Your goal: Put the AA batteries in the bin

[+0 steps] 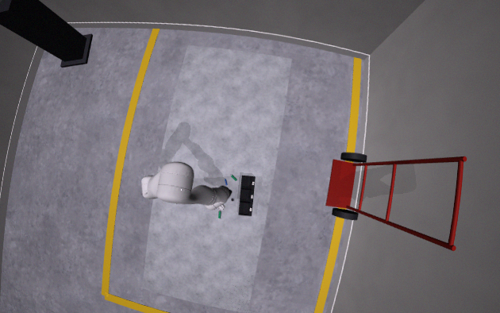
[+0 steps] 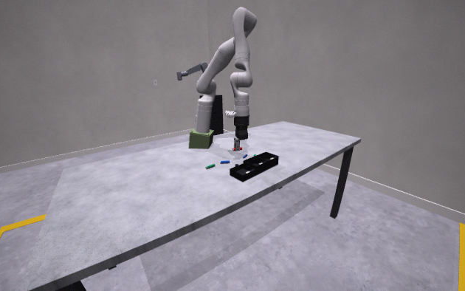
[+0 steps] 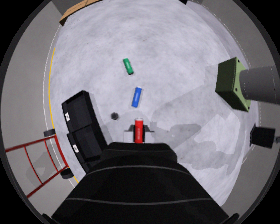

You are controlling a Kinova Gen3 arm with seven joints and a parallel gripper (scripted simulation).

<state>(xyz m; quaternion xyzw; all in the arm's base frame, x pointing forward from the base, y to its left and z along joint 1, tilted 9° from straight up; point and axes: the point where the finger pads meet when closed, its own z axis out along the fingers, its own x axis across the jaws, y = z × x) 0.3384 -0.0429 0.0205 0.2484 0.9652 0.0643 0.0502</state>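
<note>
My hand is 13 cm short of the black bin, 2 cm to the left of it and 6 cm above it. From my hand the other things lie so: small dark thing (4 cm ahead, 5 cm to the right, 8 cm below); then red battery (1 cm below).
</note>
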